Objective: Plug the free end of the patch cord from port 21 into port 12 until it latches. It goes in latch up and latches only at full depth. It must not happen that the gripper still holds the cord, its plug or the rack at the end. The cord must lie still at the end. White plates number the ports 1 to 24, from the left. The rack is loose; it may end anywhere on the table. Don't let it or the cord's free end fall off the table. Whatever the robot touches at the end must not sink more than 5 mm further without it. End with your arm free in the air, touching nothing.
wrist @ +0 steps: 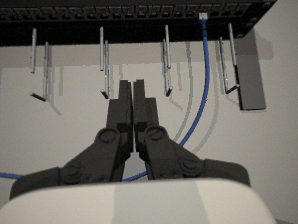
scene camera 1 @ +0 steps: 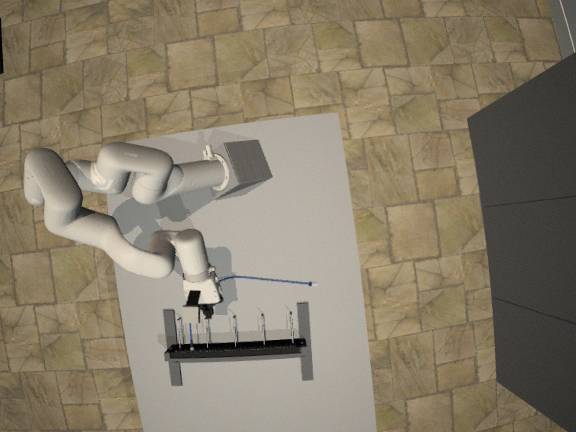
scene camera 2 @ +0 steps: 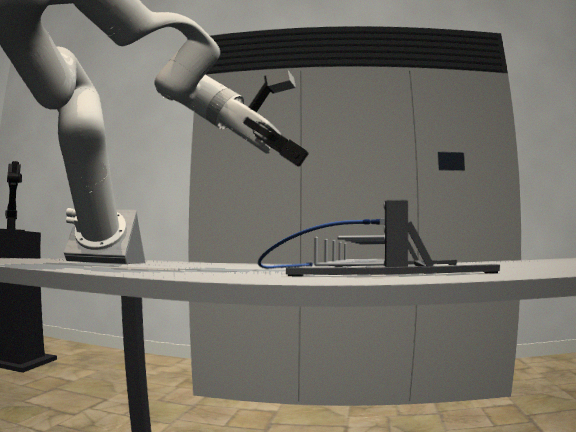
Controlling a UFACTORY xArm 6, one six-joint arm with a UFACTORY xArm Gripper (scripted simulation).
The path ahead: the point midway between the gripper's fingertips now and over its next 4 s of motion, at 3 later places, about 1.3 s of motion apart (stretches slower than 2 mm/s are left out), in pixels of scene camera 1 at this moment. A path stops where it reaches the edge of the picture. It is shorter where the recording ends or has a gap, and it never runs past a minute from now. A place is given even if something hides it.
My gripper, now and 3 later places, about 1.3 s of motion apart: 209,315; 217,343; 209,315; 178,316
